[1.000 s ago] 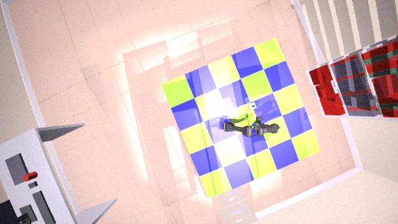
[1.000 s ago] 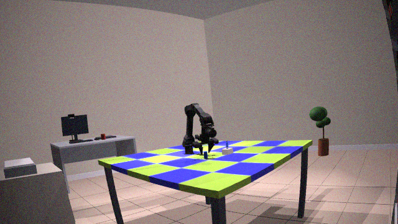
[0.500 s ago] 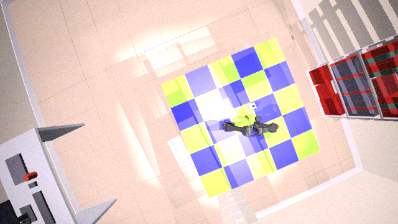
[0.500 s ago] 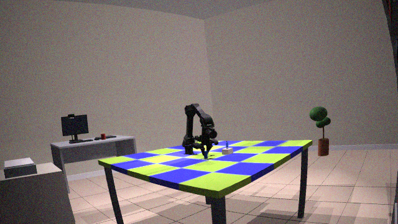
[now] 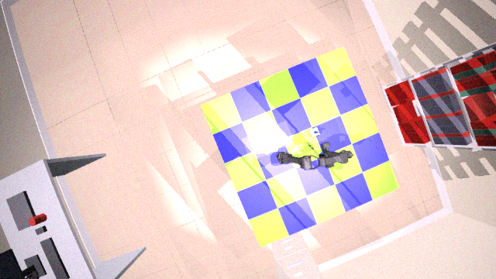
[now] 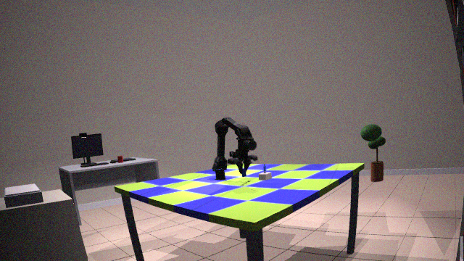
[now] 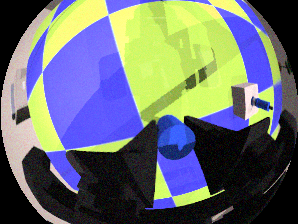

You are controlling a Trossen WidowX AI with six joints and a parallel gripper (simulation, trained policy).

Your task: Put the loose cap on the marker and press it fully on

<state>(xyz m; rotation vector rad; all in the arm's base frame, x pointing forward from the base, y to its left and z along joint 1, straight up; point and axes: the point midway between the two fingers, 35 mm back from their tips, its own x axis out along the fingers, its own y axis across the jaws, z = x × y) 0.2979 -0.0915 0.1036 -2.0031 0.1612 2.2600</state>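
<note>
The white holder block is 3 cm ahead of my gripper tip, 18 cm to the left of it and 5 cm below it. From my gripper tip the other things lie so: blue cap 1 cm ahead, 1 cm above.
</note>
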